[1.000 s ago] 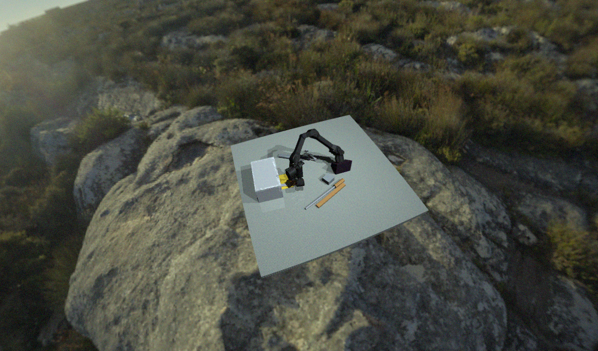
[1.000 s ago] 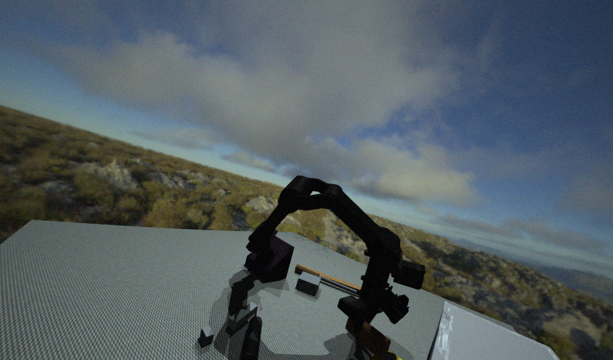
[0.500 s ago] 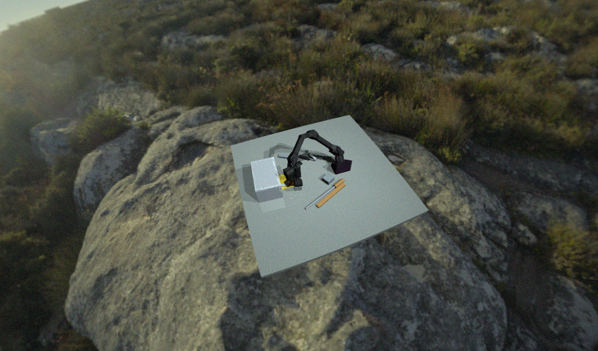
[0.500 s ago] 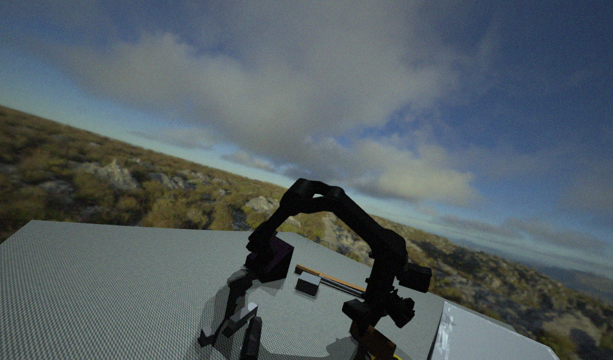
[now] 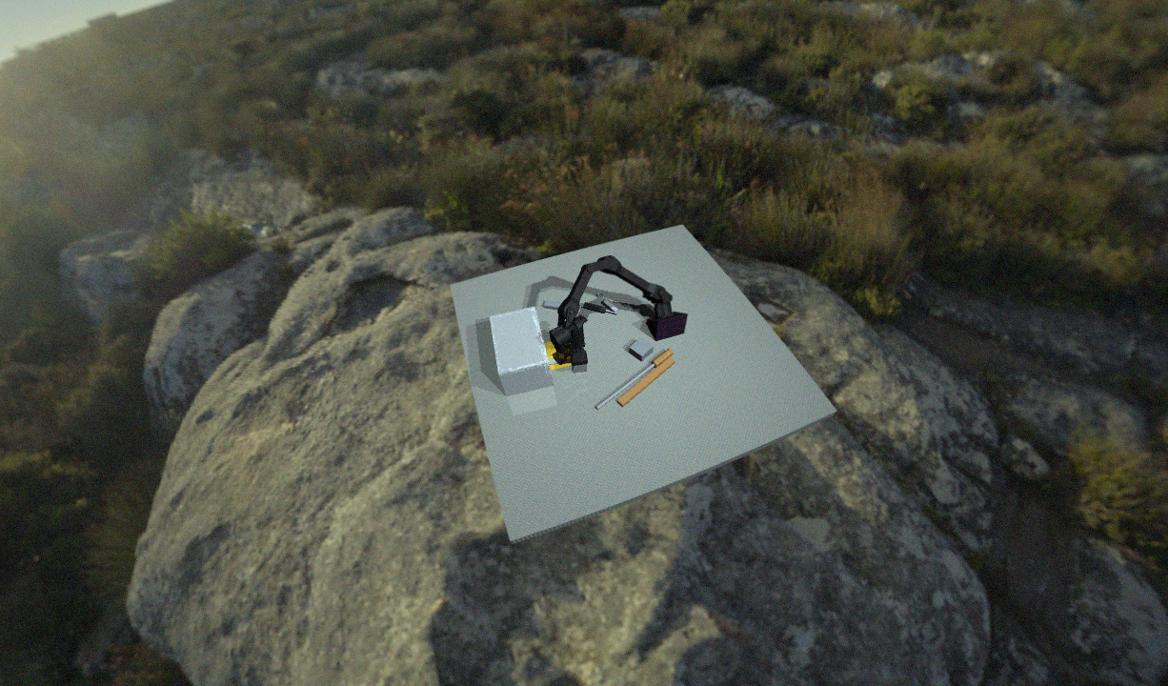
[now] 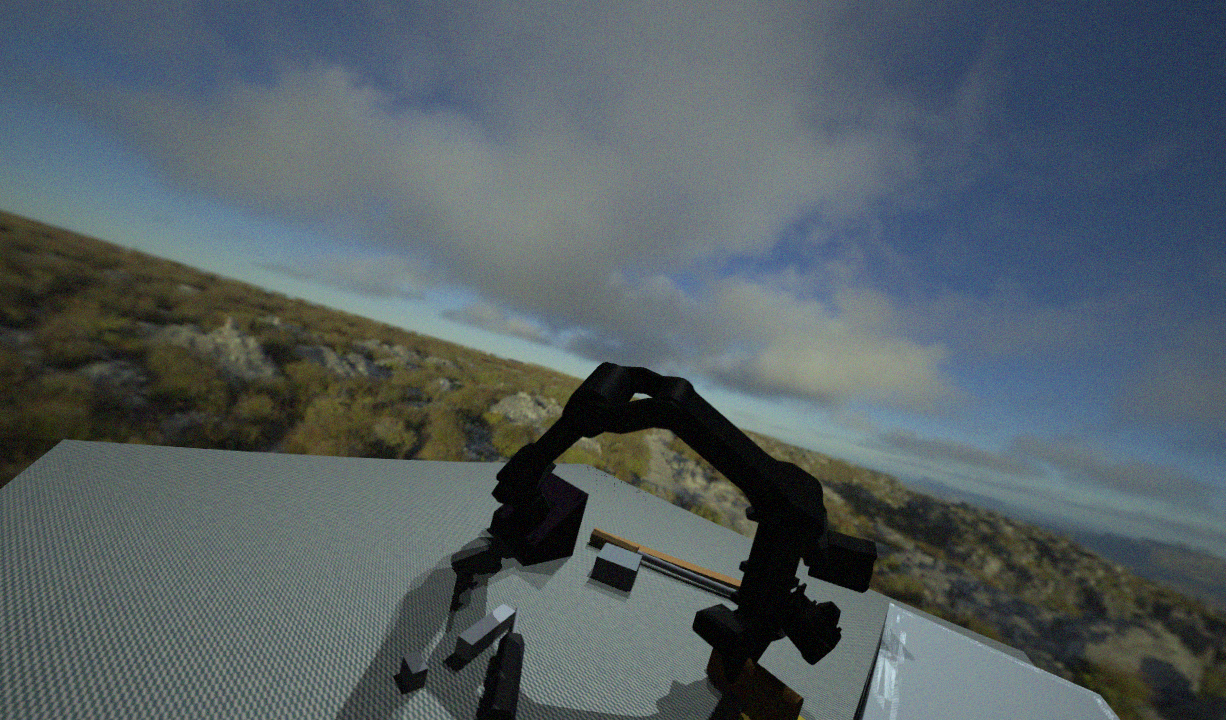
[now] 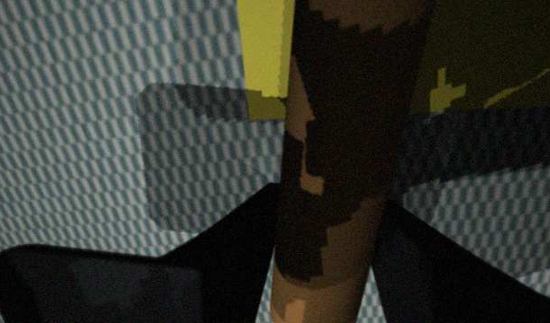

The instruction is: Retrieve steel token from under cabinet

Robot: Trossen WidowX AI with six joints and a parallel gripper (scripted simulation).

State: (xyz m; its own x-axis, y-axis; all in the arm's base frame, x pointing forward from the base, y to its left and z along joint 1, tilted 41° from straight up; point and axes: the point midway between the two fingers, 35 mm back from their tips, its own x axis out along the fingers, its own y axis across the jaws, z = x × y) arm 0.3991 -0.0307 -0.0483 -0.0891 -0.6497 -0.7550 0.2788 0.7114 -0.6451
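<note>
Right now the grey block is 25 cm behind my gripper tip, 8 cm to the left of it and 1 cm above it. From my gripper tip the other things lie so: grey bar: 24 cm behind, 20 cm to the right; then small grey cube: 23 cm behind, 30 cm to the right; then wooden stick: 20 cm behind, 22 cm to the left.
</note>
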